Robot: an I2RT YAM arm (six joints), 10 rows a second.
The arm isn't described. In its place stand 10 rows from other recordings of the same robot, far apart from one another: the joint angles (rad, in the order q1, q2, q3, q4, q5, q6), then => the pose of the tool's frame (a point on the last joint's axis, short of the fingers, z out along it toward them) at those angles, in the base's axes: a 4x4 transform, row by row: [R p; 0 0 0 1], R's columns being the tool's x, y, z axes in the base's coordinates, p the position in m.
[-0.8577, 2.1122, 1.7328, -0.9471, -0.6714, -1.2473] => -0.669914 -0.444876 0.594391 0.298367; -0.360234 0.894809 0.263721 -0.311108; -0.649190 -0.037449 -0.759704 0.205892; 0 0 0 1
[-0.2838, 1.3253, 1.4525, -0.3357, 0.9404, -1.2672] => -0.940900 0.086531 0.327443 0.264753; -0.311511 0.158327 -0.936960 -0.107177; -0.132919 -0.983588 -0.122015 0.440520; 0 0 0 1
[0.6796, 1.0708, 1.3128, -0.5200, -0.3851, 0.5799] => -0.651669 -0.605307 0.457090 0.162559; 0.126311 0.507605 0.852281 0.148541; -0.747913 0.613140 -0.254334 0.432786; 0 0 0 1
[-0.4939, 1.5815, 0.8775, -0.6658, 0.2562, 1.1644] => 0.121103 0.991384 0.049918 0.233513; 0.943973 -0.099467 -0.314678 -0.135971; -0.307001 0.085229 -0.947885 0.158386; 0 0 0 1
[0.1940, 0.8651, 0.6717, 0.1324, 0.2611, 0.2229] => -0.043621 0.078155 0.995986 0.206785; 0.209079 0.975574 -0.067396 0.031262; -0.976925 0.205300 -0.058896 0.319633; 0 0 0 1
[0.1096, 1.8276, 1.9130, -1.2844, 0.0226, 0.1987] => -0.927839 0.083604 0.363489 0.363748; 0.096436 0.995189 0.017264 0.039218; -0.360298 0.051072 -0.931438 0.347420; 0 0 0 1
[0.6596, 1.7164, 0.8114, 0.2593, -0.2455, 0.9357] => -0.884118 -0.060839 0.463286 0.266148; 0.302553 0.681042 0.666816 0.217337; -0.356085 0.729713 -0.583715 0.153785; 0 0 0 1
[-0.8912, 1.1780, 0.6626, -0.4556, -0.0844, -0.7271] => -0.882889 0.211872 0.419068 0.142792; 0.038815 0.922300 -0.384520 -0.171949; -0.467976 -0.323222 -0.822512 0.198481; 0 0 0 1
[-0.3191, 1.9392, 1.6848, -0.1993, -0.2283, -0.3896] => -0.427679 -0.054077 0.902312 0.444023; -0.248331 0.966830 -0.059761 -0.138216; -0.869150 -0.249631 -0.426922 0.308567; 0 0 0 1
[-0.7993, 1.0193, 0.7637, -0.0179, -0.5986, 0.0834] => -0.169840 0.228902 0.958519 0.177143; 0.273336 0.945430 -0.177343 -0.153366; -0.946806 0.231877 -0.223139 0.306538; 0 0 0 1
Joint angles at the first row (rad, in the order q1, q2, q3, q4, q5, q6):
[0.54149, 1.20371, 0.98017, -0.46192, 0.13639, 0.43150]
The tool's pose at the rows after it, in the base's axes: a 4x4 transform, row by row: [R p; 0 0 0 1], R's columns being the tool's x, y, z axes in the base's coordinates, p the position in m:
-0.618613 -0.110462 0.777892 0.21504; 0.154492 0.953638 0.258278 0.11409; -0.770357 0.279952 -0.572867 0.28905; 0 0 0 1
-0.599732 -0.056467 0.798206 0.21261; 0.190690 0.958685 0.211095 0.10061; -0.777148 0.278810 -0.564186 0.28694; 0 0 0 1
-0.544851 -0.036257 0.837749 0.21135; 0.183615 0.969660 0.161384 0.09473; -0.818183 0.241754 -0.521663 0.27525; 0 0 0 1
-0.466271 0.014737 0.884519 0.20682; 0.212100 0.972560 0.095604 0.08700; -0.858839 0.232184 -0.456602 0.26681; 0 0 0 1
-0.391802 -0.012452 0.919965 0.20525; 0.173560 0.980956 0.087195 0.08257; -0.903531 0.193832 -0.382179 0.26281; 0 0 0 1
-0.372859 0.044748 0.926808 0.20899; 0.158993 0.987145 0.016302 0.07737; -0.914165 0.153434 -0.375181 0.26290; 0 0 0 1
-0.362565 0.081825 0.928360 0.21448; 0.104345 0.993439 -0.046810 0.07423; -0.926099 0.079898 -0.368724 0.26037; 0 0 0 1
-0.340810 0.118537 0.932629 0.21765; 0.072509 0.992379 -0.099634 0.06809; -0.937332 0.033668 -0.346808 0.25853; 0 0 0 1
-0.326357 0.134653 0.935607 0.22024; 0.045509 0.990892 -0.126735 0.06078; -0.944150 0.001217 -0.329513 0.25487; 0 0 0 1
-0.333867 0.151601 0.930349 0.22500; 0.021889 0.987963 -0.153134 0.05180; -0.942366 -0.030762 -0.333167 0.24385; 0 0 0 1
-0.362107 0.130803 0.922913 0.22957; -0.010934 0.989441 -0.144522 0.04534; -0.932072 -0.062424 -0.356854 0.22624; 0 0 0 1
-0.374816 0.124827 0.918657 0.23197; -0.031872 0.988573 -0.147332 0.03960; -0.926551 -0.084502 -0.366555 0.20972; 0 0 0 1
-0.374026 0.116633 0.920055 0.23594; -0.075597 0.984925 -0.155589 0.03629; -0.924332 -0.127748 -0.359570 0.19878; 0 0 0 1
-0.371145 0.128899 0.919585 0.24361; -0.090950 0.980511 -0.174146 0.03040; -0.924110 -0.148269 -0.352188 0.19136; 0 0 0 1
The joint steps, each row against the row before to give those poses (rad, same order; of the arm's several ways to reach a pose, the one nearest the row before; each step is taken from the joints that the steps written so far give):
[-0.03108, -0.09545, -0.10181, 0.07328, 0.01890, 0.02670]
[-0.04244, -0.03710, -0.03082, 0.00248, 0.01722, 0.00560]
[-0.01219, -0.02589, -0.07594, 0.09503, 0.05324, -0.03561]
[-0.01087, -0.04422, -0.07968, 0.10214, 0.07305, -0.00540]
[-0.01322, -0.02906, -0.06117, 0.11718, 0.01190, -0.07827]
[-0.02028, 0.01039, 0.00365, 0.00671, 0.05296, -0.02357]
[-0.01521, 0.02455, -0.00023, 0.02351, 0.04944, -0.06013]
[-0.02575, 0.00587, -0.01336, 0.03919, 0.03197, -0.04762]
[-0.03442, 0.00247, -0.02193, 0.04556, -0.00262, -0.04580]
[-0.04607, 0.02281, -0.03356, 0.05513, -0.01699, -0.03922]
[-0.03874, 0.04003, -0.04486, 0.06522, -0.04709, -0.04261]
[-0.02986, 0.03840, -0.04767, 0.07893, -0.02567, -0.03098]
[-0.01833, 0.04530, -0.02846, 0.08304, -0.00801, -0.05313]
[-0.03118, 0.05760, -0.00597, 0.07341, -0.00962, -0.02915]

